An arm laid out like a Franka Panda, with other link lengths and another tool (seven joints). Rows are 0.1 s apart.
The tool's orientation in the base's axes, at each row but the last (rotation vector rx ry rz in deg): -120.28 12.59 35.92; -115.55 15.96 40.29; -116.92 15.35 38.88; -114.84 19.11 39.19; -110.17 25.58 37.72; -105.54 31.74 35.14; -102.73 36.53 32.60; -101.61 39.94 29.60; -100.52 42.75 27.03; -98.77 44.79 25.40
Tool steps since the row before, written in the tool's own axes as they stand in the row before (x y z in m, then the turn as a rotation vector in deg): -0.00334 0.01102 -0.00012 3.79 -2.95 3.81; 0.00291 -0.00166 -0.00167 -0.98 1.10 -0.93; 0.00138 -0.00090 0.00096 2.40 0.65 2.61; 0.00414 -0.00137 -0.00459 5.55 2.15 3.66; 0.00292 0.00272 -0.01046 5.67 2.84 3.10; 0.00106 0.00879 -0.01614 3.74 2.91 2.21; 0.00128 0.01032 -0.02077 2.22 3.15 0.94; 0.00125 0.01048 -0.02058 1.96 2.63 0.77; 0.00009 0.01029 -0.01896 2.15 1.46 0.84; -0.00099 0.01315 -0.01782 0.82 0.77 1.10
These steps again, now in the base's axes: -0.00701 -0.00669 -0.00622 3.03 5.10 -1.56; 0.00373 -0.00030 0.00014 -0.96 -1.45 0.14; 0.00119 0.00140 -0.00052 0.75 2.03 -2.88; 0.00552 -0.00308 0.00029 2.21 2.31 -6.21; 0.00332 -0.01069 -0.00019 2.05 1.51 -6.58; -0.00233 -0.01815 -0.00200 0.67 0.82 -5.12; -0.00452 -0.02269 -0.00204 -0.53 -0.24 -3.92; -0.00618 -0.02220 -0.00201 -0.36 -0.23 -3.34; -0.00807 -0.01995 -0.00150 0.59 0.00 -2.67; -0.01165 -0.01857 -0.00333 0.15 0.71 -1.40
